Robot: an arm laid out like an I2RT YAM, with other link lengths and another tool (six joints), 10 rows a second.
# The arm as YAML. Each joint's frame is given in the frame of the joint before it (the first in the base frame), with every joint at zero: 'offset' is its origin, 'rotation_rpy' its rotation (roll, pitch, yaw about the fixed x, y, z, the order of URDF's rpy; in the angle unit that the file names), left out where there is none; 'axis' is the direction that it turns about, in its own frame. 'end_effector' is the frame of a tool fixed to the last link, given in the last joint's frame.
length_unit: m
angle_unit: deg
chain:
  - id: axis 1
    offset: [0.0, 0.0, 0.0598]
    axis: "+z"
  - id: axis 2
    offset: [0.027, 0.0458, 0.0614]
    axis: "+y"
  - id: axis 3
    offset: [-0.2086, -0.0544, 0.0]
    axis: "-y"
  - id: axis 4
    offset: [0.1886, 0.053, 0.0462]
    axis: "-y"
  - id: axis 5
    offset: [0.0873, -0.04, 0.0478]
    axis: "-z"
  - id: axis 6
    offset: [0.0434, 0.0, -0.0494]
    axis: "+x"
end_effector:
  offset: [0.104, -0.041, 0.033]
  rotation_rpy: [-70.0, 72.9, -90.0]
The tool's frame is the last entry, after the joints.
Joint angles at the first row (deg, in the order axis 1, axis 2, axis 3, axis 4, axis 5, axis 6):
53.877, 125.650, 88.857, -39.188, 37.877, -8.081
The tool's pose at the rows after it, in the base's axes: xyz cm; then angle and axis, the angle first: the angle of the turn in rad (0 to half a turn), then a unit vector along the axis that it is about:
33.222 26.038 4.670 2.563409 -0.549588 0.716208 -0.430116
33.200 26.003 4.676 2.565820 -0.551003 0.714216 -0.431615
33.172 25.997 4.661 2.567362 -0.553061 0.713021 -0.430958
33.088 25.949 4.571 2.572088 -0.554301 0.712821 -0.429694
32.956 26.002 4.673 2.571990 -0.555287 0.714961 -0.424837
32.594 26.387 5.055 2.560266 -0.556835 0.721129 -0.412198
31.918 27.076 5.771 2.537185 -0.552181 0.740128 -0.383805
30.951 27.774 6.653 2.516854 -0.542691 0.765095 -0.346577
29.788 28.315 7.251 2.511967 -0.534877 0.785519 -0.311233
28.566 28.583 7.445 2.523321 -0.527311 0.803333 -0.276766
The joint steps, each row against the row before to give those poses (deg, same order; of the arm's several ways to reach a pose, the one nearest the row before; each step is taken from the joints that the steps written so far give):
0.000, 0.121, -0.089, -0.097, 0.286, -0.182
0.018, -0.009, -0.009, -0.161, 0.152, -0.175
-0.018, -0.106, -0.123, -0.010, -0.109, -0.260
0.014, -0.016, -0.064, -0.247, -0.194, 0.040
0.073, -0.432, -0.063, -0.328, -0.563, 0.132
0.462, -1.165, -0.244, -0.221, -1.285, 0.427
0.798, -2.092, -0.198, -0.479, -2.806, 1.930
0.997, -2.631, -0.166, -1.039, -3.547, 3.043
1.120, -2.295, -0.250, -1.383, -3.337, 3.075
0.905, -2.019, -0.689, -1.276, -3.456, 2.987

